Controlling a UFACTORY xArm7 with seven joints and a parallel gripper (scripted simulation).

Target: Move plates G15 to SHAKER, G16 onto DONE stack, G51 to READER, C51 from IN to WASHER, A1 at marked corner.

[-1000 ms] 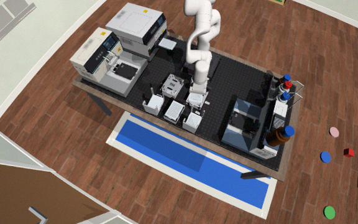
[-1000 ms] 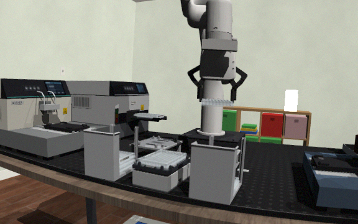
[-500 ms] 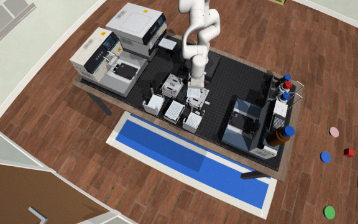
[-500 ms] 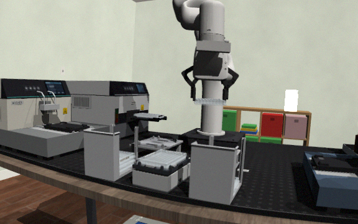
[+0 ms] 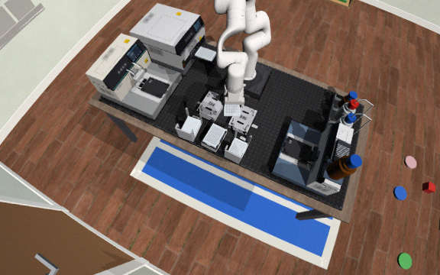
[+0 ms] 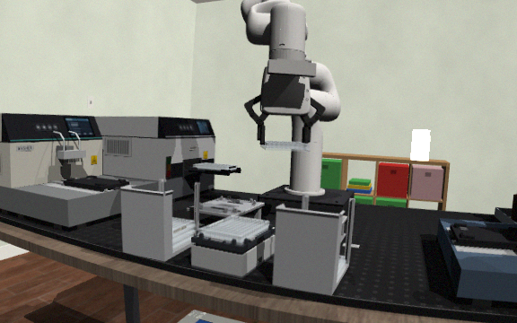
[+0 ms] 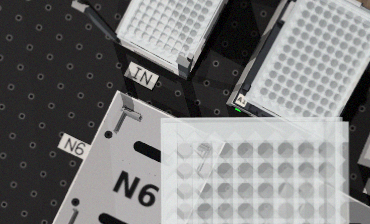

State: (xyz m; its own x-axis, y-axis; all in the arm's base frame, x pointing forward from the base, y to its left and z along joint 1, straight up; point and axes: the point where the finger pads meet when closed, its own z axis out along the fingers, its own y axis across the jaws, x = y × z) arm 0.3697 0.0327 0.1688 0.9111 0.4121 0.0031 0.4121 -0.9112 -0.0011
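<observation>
My hand is 52 cm to the left of the washer nest and 14 cm above it. The rest, counted from my hand: plate C51 (1 cm below); reader's dark tray (36 cm behind, 34 cm to the right, 12 cm below); DONE label (22 cm below, 20 cm to the right, 6 cm ahead).
</observation>
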